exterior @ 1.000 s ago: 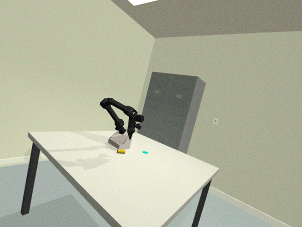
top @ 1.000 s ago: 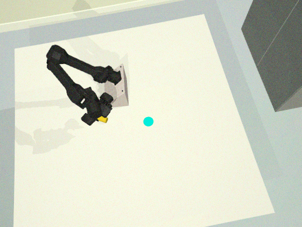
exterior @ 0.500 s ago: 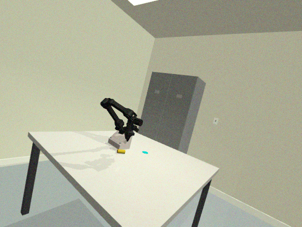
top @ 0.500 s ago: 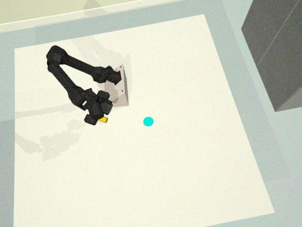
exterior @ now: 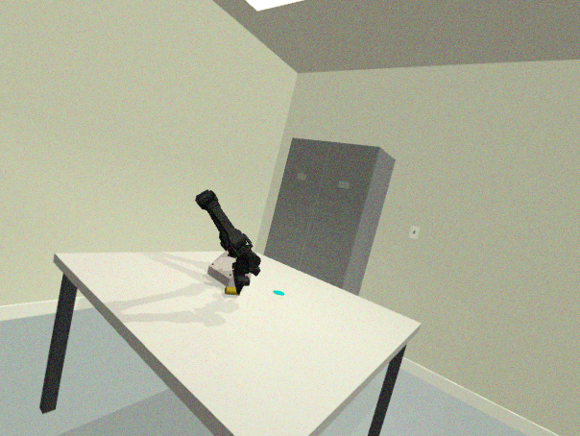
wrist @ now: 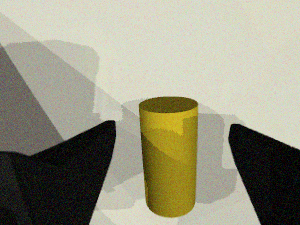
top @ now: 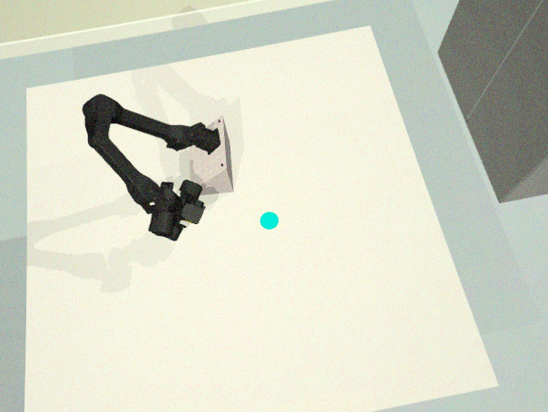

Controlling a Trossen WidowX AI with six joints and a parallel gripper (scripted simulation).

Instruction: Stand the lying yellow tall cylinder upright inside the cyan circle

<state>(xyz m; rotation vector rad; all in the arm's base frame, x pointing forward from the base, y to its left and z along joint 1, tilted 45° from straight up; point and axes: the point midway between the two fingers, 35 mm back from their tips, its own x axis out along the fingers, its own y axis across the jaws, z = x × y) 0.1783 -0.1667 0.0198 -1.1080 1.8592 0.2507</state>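
The cyan circle lies 25 cm to the left of my gripper tip, 6 cm ahead of it and 2 cm below it. Also, from my gripper tip: yellow tall cylinder 2 cm to the right, 1 cm below, 1 cm behind.
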